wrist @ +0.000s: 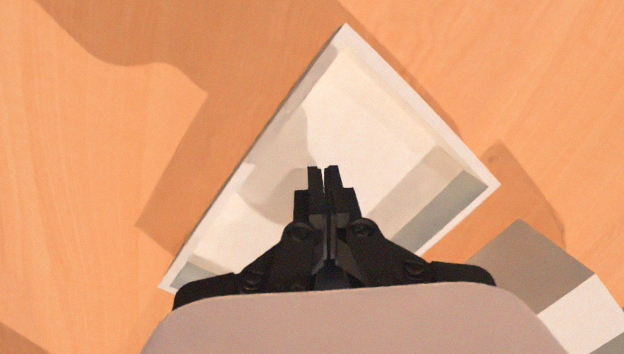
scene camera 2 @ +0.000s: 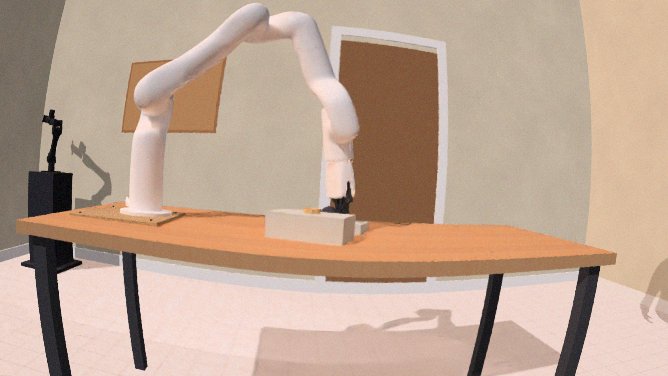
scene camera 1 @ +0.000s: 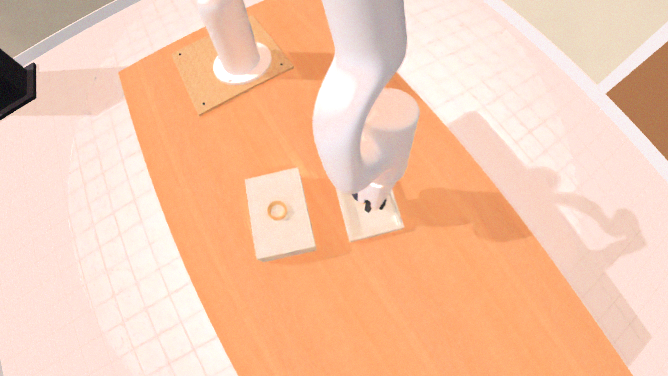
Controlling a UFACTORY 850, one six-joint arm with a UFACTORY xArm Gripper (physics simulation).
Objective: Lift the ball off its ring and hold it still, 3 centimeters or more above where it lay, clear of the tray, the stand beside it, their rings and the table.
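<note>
The dark navy ball (scene camera 1: 355,196) (scene camera 2: 328,209) (wrist: 330,279) is mostly hidden; a small part shows beside the gripper, low at the white tray (scene camera 1: 376,234) (scene camera 2: 361,228) (wrist: 420,110). In the wrist view it lies behind the fingers, towards the palm. My gripper (scene camera 2: 342,208) (wrist: 322,187) is shut with its fingertips together and no ball between them. It points down over the tray. The ball's own ring does not show. The pale stand (scene camera 1: 285,242) (scene camera 2: 305,227) (wrist: 530,265) is beside the tray, with an orange ring (scene camera 1: 268,210) (scene camera 2: 311,211) on top.
The arm's base (scene camera 1: 235,55) (scene camera 2: 147,175) stands on a brown board (scene camera 1: 192,90) (scene camera 2: 100,214) at one end of the wooden table (scene camera 1: 310,310) (scene camera 2: 450,245). The stand's top is higher than the tray. A black pedestal (scene camera 2: 50,200) stands on the floor beyond the table.
</note>
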